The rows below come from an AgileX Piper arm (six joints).
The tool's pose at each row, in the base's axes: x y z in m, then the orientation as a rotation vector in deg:
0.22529 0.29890 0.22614 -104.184 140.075 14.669
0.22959 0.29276 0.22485 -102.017 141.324 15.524
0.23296 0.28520 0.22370 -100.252 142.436 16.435
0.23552 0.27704 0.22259 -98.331 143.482 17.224
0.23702 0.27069 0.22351 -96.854 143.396 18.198
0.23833 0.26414 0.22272 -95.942 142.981 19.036
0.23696 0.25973 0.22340 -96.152 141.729 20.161
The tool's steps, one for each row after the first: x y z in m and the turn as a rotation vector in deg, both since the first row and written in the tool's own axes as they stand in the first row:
0.00475 -0.00594 0.00000 -0.204 -0.571 1.625
0.01109 -0.01137 -0.00037 -0.551 -1.019 3.003
0.01822 -0.01620 -0.00086 -0.762 -1.528 4.427
0.02361 -0.01933 -0.00297 -0.780 -2.619 5.152
0.02954 -0.02249 -0.00344 -0.787 -3.607 5.453
0.03398 -0.02235 -0.00488 -1.012 -4.694 4.839

